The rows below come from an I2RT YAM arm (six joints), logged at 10 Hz.
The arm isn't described. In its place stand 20 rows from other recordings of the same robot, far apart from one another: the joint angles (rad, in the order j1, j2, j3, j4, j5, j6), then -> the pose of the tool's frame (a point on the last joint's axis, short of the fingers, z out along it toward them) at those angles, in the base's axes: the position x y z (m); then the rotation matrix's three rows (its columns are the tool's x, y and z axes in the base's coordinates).
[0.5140, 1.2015, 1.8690, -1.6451, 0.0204, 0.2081] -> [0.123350, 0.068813, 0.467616], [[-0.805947, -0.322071, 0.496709], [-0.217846, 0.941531, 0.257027], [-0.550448, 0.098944, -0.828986]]
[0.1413, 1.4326, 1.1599, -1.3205, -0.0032, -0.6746] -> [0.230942, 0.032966, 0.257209], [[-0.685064, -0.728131, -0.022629], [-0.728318, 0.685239, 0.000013], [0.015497, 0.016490, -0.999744]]
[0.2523, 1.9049, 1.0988, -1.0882, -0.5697, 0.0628] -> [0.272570, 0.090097, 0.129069], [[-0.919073, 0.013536, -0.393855], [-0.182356, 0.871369, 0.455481], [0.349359, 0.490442, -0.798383]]
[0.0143, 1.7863, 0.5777, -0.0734, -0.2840, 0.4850] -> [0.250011, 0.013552, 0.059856], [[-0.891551, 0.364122, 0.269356], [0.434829, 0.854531, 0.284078], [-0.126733, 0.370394, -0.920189]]
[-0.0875, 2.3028, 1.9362, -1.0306, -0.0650, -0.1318] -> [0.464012, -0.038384, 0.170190], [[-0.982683, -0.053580, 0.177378], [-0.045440, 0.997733, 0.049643], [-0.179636, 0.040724, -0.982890]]
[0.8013, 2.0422, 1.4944, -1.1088, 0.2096, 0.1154] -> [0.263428, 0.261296, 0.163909], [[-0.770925, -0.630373, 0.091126], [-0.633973, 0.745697, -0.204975], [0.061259, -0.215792, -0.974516]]
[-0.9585, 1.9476, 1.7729, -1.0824, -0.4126, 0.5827] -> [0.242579, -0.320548, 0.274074], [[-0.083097, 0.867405, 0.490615], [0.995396, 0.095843, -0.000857], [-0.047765, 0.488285, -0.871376]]
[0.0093, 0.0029, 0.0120, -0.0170, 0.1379, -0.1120] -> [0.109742, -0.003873, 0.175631], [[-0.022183, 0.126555, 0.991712], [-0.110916, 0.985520, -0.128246], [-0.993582, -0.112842, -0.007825]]
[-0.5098, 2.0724, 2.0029, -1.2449, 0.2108, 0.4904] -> [0.365672, -0.212980, 0.282566], [[-0.498238, 0.859468, 0.114339], [0.806210, 0.507760, -0.303652], [-0.319036, -0.059109, -0.945898]]
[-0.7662, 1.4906, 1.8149, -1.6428, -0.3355, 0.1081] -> [0.180213, -0.157156, 0.407385], [[-0.629416, 0.667324, 0.398138], [0.747085, 0.660620, 0.073793], [-0.213774, 0.343889, -0.914353]]
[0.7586, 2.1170, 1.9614, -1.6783, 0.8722, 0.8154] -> [0.296931, 0.243870, 0.266835], [[-0.907781, 0.107787, 0.405358], [-0.215293, 0.709661, -0.670843], [-0.359975, -0.696249, -0.621011]]
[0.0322, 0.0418, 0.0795, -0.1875, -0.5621, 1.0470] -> [0.101086, 0.022240, 0.178186], [[-0.554299, -0.147912, 0.819070], [0.715219, 0.418669, 0.559624], [-0.425694, 0.896013, -0.126278]]
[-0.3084, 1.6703, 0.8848, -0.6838, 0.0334, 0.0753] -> [0.259743, -0.083992, 0.136343], [[-0.922166, 0.377031, 0.086352], [0.372679, 0.925849, -0.062556], [-0.103534, -0.025505, -0.994299]]
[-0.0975, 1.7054, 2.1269, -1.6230, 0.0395, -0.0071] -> [0.292454, -0.030017, 0.427913], [[-0.928920, 0.104864, 0.355121], [0.083730, 0.993706, -0.074413], [-0.360689, -0.039389, -0.931854]]
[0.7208, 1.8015, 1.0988, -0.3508, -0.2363, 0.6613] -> [0.264820, 0.243734, 0.163555], [[-0.962808, -0.174002, 0.206699], [-0.051063, 0.868420, 0.493194], [-0.265318, 0.464296, -0.845006]]
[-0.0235, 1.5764, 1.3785, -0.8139, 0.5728, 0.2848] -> [0.328060, -0.027011, 0.300057], [[-0.727127, 0.532866, 0.432828], [0.253276, 0.794232, -0.552310], [-0.638073, -0.291975, -0.712470]]
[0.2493, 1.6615, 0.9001, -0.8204, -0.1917, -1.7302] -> [0.251703, 0.071082, 0.141873], [[0.390943, -0.918619, -0.057476], [-0.900623, -0.394670, 0.181973], [-0.189848, -0.019377, -0.981622]]
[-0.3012, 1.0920, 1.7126, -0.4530, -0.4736, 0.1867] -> [0.164294, -0.034035, 0.556728], [[0.125829, -0.192139, 0.973268], [0.133885, 0.975379, 0.175247], [-0.982976, 0.108255, 0.148455]]
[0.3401, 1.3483, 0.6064, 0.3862, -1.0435, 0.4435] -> [0.243382, 0.118755, 0.217673], [[-0.696263, -0.700538, 0.156410], [-0.017328, 0.234248, 0.972022], [-0.717578, 0.674073, -0.175237]]
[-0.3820, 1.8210, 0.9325, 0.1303, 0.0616, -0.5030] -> [0.338759, -0.138453, 0.141649], [[-0.758376, 0.054747, 0.649514], [-0.213851, 0.920413, -0.327274], [-0.615738, -0.387096, -0.686311]]
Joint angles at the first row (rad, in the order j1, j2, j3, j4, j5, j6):
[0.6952 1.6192 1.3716 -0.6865 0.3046 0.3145]
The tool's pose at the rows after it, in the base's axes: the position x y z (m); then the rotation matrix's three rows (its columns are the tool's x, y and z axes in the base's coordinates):
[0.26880, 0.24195, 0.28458], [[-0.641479, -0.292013, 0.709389], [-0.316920, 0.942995, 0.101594], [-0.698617, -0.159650, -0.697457]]
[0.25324, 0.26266, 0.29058], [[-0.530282, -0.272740, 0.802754], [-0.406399, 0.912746, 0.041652], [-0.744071, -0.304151, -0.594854]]
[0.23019, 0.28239, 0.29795], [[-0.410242, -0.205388, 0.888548], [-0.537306, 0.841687, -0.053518], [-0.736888, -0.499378, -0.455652]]
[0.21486, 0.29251, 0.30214], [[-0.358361, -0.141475, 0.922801], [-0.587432, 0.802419, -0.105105], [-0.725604, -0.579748, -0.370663]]
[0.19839, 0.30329, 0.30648], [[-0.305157, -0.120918, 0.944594], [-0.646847, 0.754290, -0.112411], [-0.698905, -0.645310, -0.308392]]
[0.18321, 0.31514, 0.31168], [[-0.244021, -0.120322, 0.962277], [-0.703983, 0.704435, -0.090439], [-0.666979, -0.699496, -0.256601]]
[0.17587, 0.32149, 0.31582], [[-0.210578, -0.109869, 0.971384], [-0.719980, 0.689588, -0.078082], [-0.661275, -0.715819, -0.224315]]
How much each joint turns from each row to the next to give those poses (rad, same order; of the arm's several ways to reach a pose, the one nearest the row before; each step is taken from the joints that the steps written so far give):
[0.0794 0.0332 0.0000 0.0886 0.1328 -0.0667]
[0.0858 0.0019 0.0000 0.0606 0.1831 -0.0786]
[0.1007 -0.0004 0.0000 0.0442 0.2414 -0.1251]
[0.0588 -0.0004 0.0000 0.0195 0.1378 -0.0481]
[0.0587 -0.0019 0.0000 0.0275 0.0881 -0.0751]
[0.0546 0.0000 0.0000 0.0591 0.0553 -0.1084]
[0.0267 0.0000 0.0000 0.0503 0.0294 -0.0587]

